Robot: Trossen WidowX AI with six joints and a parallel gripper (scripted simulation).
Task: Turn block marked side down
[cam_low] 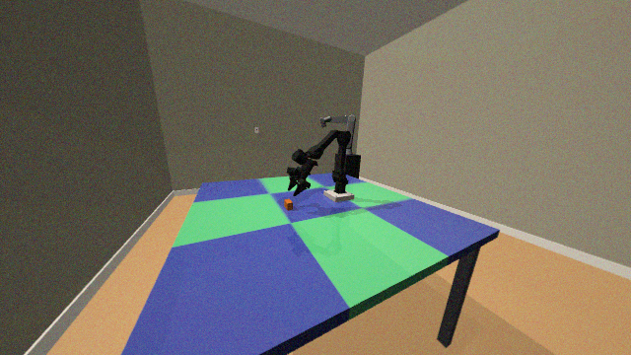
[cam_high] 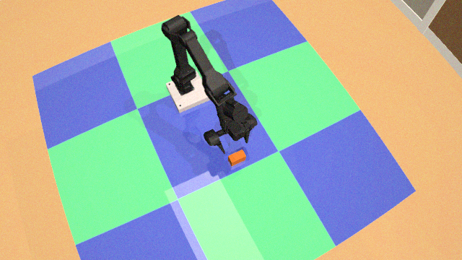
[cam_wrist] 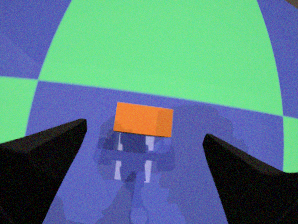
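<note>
Right now the orange block is 10 mm ahead of my gripper tip and 60 mm below it.
</note>
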